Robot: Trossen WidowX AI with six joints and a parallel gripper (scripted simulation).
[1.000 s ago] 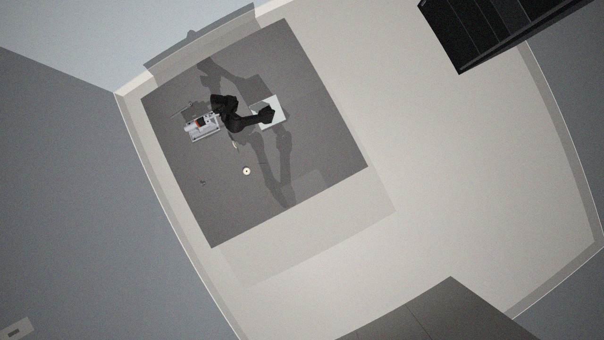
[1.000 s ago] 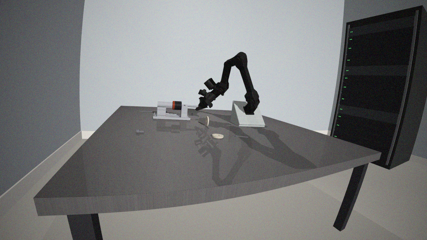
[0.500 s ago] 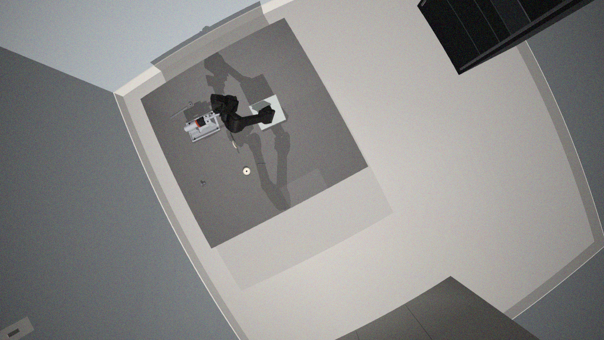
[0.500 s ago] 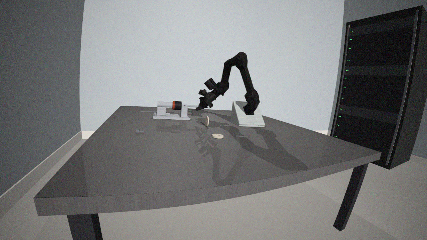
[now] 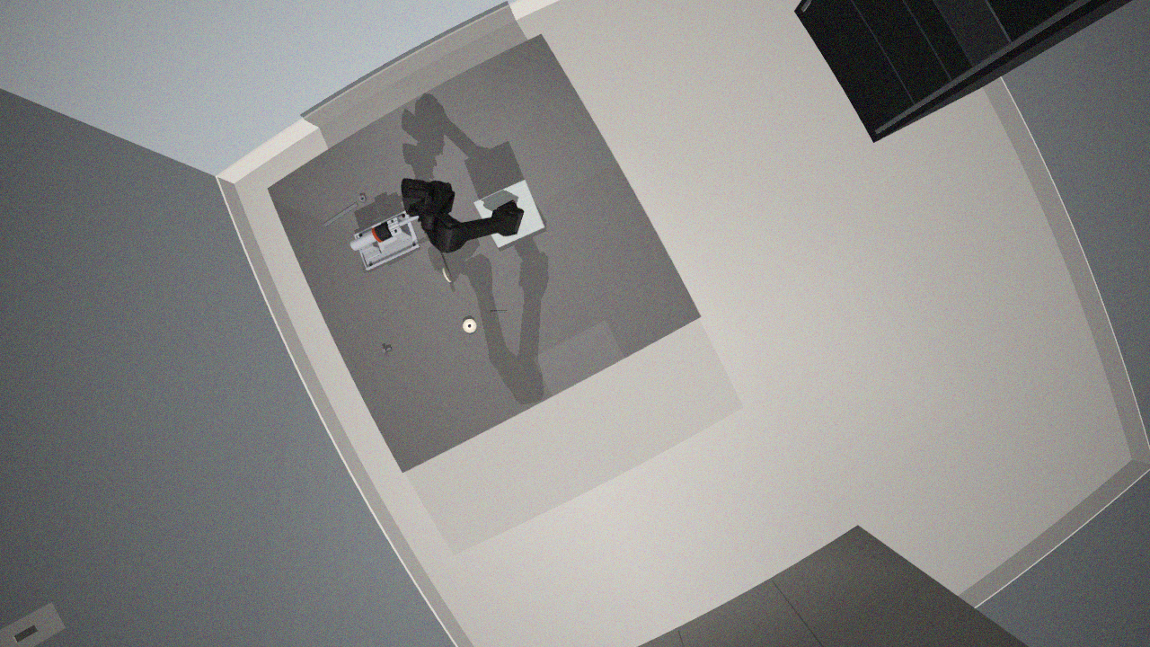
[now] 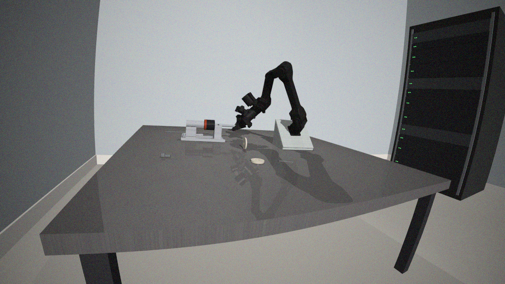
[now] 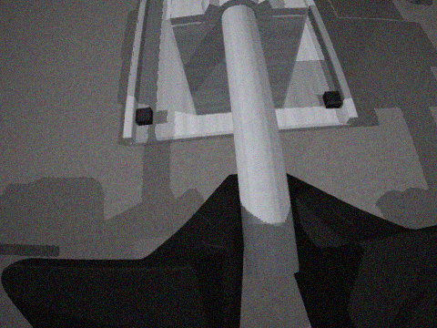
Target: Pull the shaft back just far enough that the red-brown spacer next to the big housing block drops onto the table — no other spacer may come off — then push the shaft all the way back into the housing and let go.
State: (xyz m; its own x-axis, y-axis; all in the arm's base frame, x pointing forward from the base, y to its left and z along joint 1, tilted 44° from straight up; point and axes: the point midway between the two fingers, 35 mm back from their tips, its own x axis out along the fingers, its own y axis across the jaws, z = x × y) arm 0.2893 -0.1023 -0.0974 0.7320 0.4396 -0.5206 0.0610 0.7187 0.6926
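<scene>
Right now the pale shaft is 60 mm ahead of my gripper tip and 20 mm above it. From my gripper tip the other things lie so: small grey part 340 mm ahead, 370 mm to the left, 50 mm below; then red-brown spacer 150 mm ahead, 10 mm to the right, 20 mm above; then cream disc 10 mm behind, 230 mm to the left, 30 mm below.
</scene>
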